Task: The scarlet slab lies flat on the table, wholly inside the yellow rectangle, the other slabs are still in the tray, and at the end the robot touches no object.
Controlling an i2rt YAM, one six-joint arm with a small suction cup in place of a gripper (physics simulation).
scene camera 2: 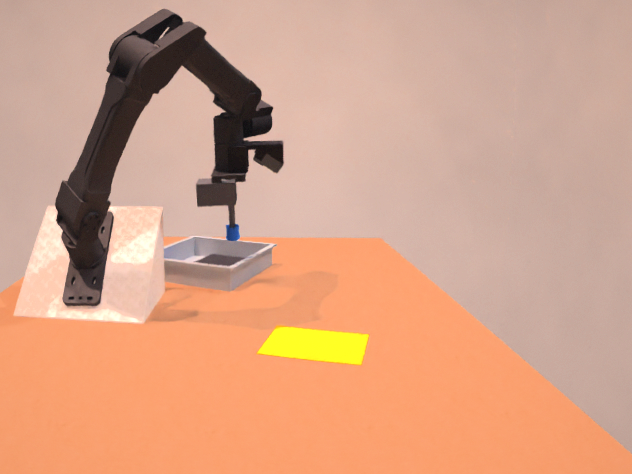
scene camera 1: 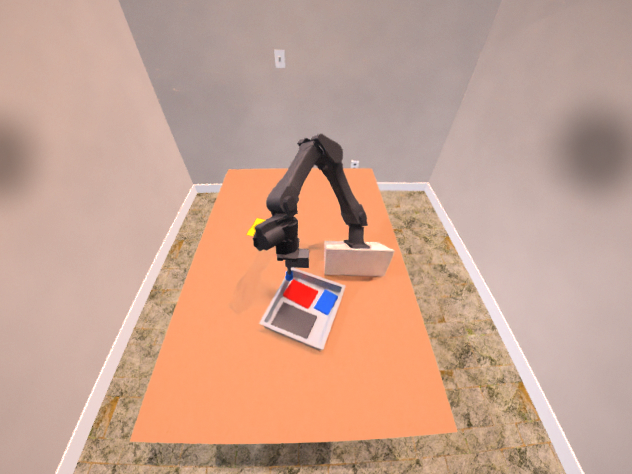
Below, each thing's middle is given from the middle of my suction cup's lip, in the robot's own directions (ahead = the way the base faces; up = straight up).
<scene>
My suction cup is 80 mm to the right of the grey tray (scene camera 2: 180, 268), 80 mm above it and 50 mm past it. Round my suction cup: yellow rectangle (scene camera 2: 299, 343) 330 mm to the right, 140 mm ahead, 100 mm below; dark slab (scene camera 1: 289, 318) 130 mm to the left, 90 mm below, 20 mm behind.
</scene>
